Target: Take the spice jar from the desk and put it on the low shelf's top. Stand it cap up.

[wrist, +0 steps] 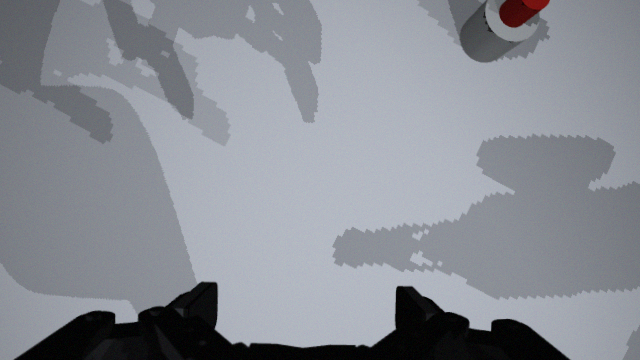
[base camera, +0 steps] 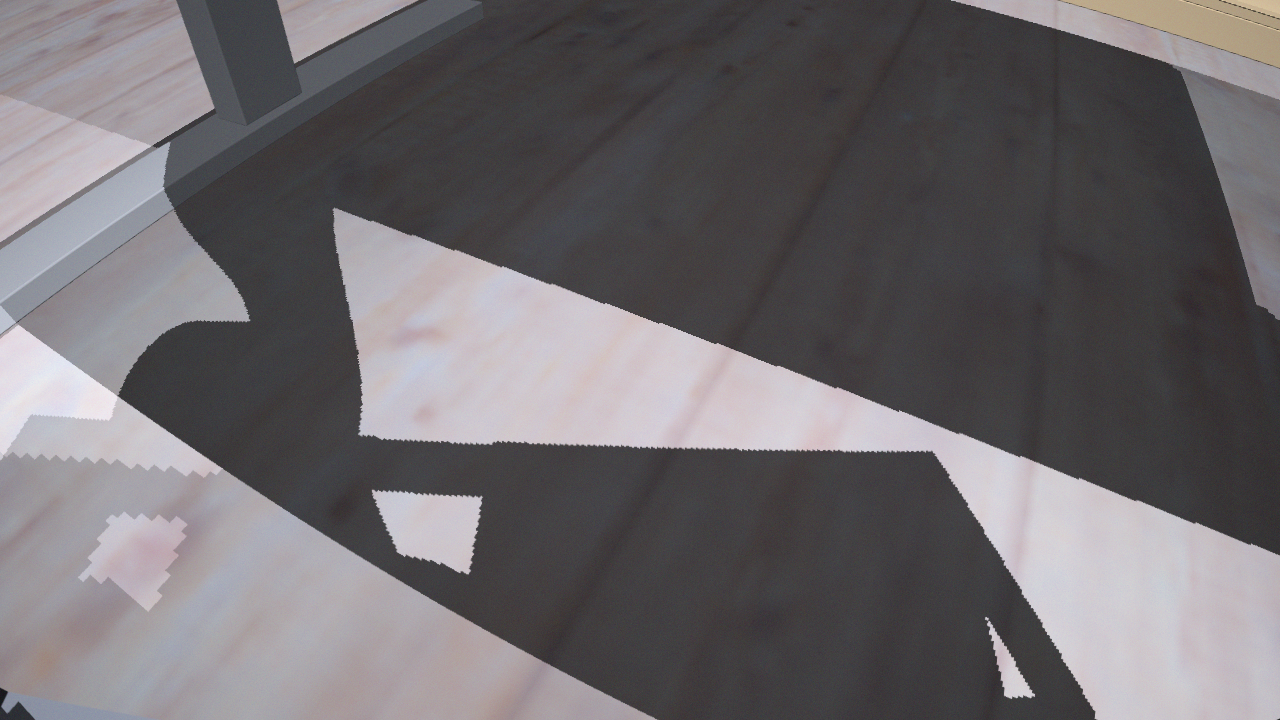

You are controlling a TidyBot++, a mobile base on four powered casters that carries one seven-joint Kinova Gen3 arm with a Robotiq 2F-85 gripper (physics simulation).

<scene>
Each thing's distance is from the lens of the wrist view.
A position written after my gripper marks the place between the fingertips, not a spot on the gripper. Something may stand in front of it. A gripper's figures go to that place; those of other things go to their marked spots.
my gripper (wrist: 306,304): 16 cm
desk (wrist: 308,164): 27 cm
</scene>
